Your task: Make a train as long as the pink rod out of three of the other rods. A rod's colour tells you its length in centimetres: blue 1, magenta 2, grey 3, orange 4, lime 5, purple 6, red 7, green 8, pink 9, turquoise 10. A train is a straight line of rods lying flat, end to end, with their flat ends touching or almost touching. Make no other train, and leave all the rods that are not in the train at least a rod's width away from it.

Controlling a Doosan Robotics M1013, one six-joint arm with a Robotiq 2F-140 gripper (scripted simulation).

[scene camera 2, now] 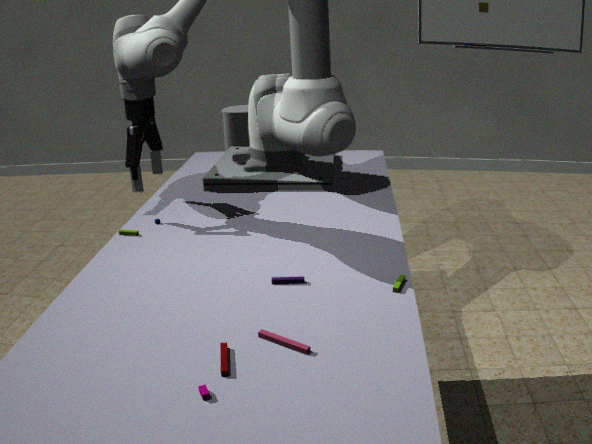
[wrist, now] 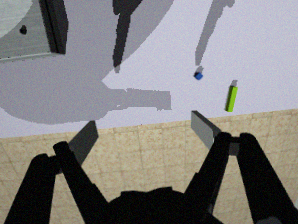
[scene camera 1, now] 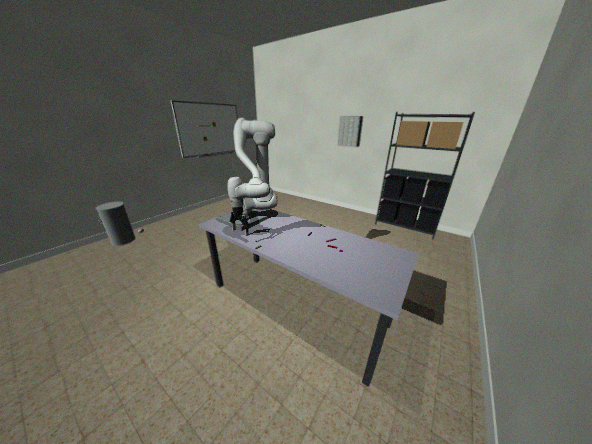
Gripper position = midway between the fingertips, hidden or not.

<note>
I see my gripper (scene camera 2: 148, 182).
My gripper also shows in the wrist view (wrist: 144, 124).
</note>
